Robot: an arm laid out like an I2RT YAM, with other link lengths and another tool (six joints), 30 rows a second.
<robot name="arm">
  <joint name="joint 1" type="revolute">
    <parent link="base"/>
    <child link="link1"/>
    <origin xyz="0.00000 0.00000 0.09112" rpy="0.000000 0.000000 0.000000"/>
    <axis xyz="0 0 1"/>
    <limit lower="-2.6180" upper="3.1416"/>
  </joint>
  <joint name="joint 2" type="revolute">
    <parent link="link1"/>
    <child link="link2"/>
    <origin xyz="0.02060 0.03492 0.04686" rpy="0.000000 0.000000 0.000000"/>
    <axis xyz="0 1 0"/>
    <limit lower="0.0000" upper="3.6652"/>
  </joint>
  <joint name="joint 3" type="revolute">
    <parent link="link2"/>
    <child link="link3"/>
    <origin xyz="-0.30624 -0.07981 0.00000" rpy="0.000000 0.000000 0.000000"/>
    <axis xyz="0 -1 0"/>
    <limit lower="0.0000" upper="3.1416"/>
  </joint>
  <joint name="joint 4" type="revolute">
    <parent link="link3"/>
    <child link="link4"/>
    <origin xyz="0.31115 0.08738 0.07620" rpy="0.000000 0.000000 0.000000"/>
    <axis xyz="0 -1 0"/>
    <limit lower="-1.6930" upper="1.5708"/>
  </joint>
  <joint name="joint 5" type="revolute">
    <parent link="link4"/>
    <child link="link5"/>
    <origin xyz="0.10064 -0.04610 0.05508" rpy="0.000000 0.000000 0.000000"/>
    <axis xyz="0 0 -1"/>
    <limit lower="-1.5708" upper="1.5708"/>
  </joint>
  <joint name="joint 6" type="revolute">
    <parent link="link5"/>
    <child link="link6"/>
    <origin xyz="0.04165 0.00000 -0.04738" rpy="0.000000 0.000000 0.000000"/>
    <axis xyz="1 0 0"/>
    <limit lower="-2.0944" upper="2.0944"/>
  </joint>
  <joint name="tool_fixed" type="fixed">
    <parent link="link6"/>
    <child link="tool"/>
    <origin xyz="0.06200 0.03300 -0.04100" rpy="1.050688 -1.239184 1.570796"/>
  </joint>
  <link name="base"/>
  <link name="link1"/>
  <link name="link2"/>
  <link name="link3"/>
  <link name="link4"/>
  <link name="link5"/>
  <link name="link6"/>
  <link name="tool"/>
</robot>
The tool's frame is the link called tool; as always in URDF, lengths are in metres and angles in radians.
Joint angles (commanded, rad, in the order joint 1, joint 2, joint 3, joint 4, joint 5, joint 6), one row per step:
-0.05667 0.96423 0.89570 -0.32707 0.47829 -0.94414
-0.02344 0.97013 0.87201 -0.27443 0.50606 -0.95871
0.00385 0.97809 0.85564 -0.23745 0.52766 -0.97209
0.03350 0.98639 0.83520 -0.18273 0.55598 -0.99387
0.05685 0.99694 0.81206 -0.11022 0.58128 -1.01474
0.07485 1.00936 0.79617 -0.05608 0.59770 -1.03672
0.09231 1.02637 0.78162 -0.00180 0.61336 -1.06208
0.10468 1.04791 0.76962 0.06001 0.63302 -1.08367
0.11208 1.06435 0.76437 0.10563 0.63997 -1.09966
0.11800 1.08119 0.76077 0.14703 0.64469 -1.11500
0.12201 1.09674 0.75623 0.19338 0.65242 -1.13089
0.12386 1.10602 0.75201 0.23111 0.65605 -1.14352
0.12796 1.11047 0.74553 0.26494 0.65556 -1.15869
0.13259 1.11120 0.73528 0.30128 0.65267 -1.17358
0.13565 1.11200 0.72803 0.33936 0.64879 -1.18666
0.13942 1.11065 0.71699 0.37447 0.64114 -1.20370
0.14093 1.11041 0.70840 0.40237 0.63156 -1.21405
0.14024 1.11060 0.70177 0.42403 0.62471 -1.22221
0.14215 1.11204 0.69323 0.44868 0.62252 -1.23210
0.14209 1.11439 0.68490 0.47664 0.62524 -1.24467
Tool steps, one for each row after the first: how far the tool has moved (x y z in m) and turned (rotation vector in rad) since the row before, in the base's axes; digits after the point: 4 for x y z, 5 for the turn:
0.0061 0.0074 -0.0038 -0.02294 -0.01526 0.01229
0.0047 0.0064 -0.0036 -0.01865 -0.00586 0.01129
0.0055 0.0065 -0.0025 -0.02690 -0.01525 0.00936
0.0066 0.0051 -0.0018 -0.02328 -0.02866 0.00473
0.0054 0.0042 -0.0021 -0.02118 -0.01504 0.00732
0.0058 0.0042 -0.0028 -0.02338 -0.01027 0.00764
0.0065 0.0026 -0.0020 -0.01994 -0.01771 -0.00272
0.0053 0.0021 -0.0001 -0.01237 -0.01586 0.00323
0.0051 0.0018 -0.0002 -0.01150 -0.01318 0.00353
0.0046 0.0009 0.0006 -0.01164 -0.01819 -0.00160
0.0031 0.0003 0.0013 -0.00831 -0.01770 -0.00040
0.0020 0.0012 0.0013 -0.01009 -0.01503 0.00592
0.0012 0.0015 0.0011 -0.00930 -0.01766 0.00854
0.0014 0.0011 0.0028 -0.00711 -0.02327 0.00755
0.0006 0.0014 0.0014 -0.01116 -0.01686 0.01185
0.0008 0.0009 0.0009 -0.00628 -0.01442 0.01117
0.0005 0.0000 0.0006 -0.00518 -0.01088 0.00611
0.0003 0.0005 -0.0002 -0.00674 -0.00994 0.00392
0.0001 -0.0007 0.0002 -0.00858 -0.01127 -0.00317

